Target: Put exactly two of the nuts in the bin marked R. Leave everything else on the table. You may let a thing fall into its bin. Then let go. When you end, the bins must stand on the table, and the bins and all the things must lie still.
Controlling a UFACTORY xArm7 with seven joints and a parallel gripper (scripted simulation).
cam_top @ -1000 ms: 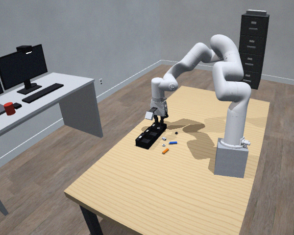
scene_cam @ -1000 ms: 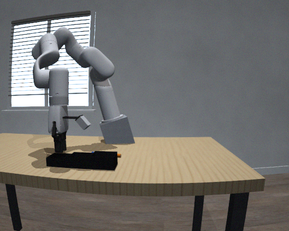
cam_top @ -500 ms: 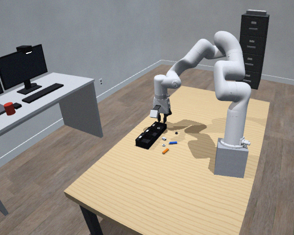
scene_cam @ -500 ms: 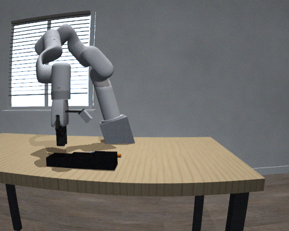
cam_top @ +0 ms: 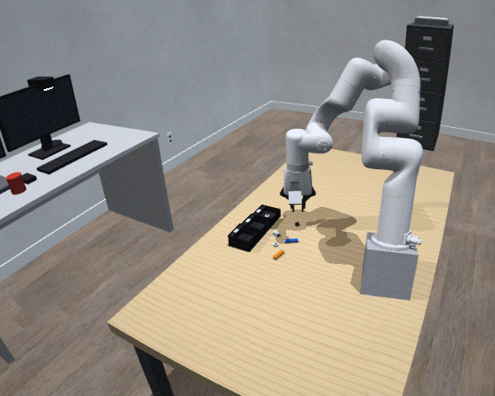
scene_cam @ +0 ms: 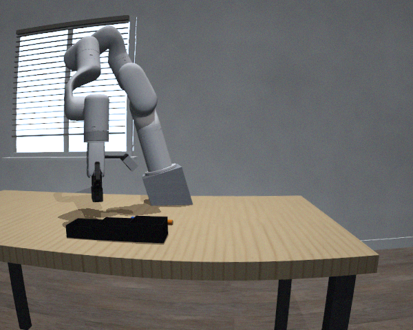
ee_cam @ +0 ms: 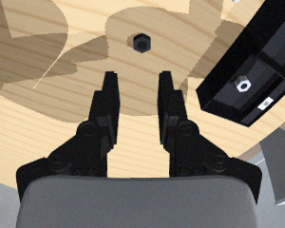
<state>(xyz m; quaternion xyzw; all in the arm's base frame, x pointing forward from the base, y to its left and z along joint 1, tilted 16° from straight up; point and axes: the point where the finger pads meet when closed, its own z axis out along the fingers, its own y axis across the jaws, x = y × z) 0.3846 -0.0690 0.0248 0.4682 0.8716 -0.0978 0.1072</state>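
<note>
The small black piece lies 8 cm below my hand. The rest, counted from my hand: black bin: 11 cm to the left, 11 cm ahead, 6 cm below; then blue piece: 10 cm to the left, 8 cm below, 4 cm behind; then orange piece: 19 cm to the left, 8 cm below, 5 cm behind.
</note>
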